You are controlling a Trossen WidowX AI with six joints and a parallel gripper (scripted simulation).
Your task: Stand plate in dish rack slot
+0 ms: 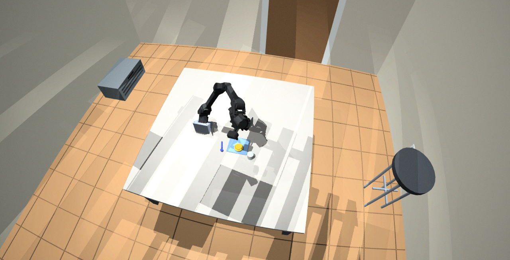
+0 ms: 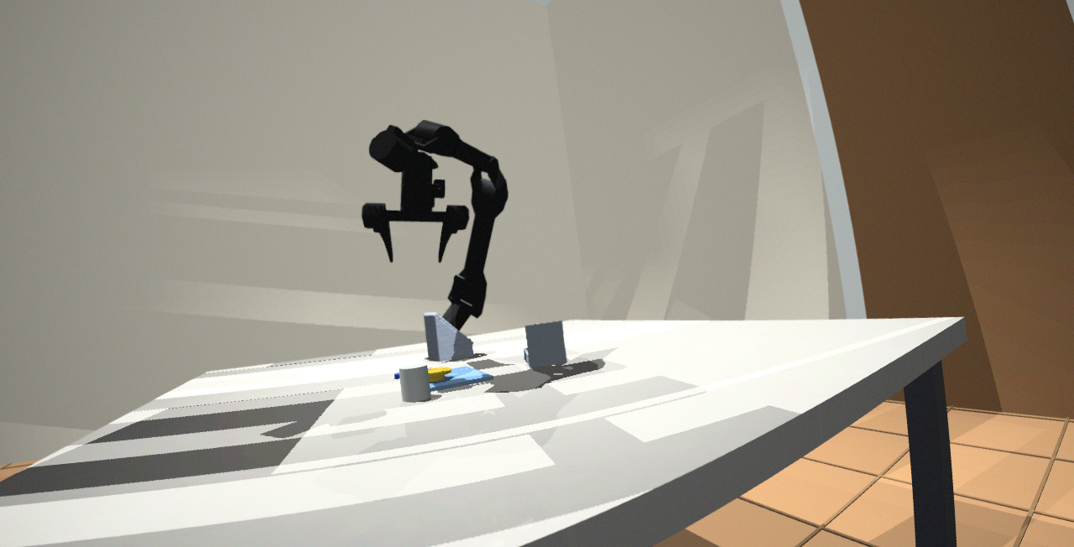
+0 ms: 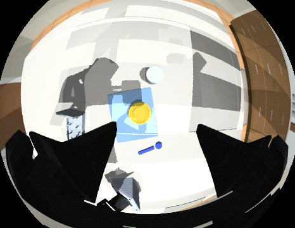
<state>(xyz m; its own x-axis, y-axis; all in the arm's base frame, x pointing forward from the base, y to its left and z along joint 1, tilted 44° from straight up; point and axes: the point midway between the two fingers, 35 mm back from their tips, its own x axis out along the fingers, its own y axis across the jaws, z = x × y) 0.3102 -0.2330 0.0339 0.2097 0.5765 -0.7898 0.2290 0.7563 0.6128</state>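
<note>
The yellow plate lies 20 mm behind my gripper tip, 20 mm to the left of it and 200 mm below it. From my gripper tip the other things lie so: grey dish rack: 20 mm behind, 250 mm to the left, 190 mm below; then light blue mat: 30 mm behind, 40 mm to the left, 210 mm below.
</note>
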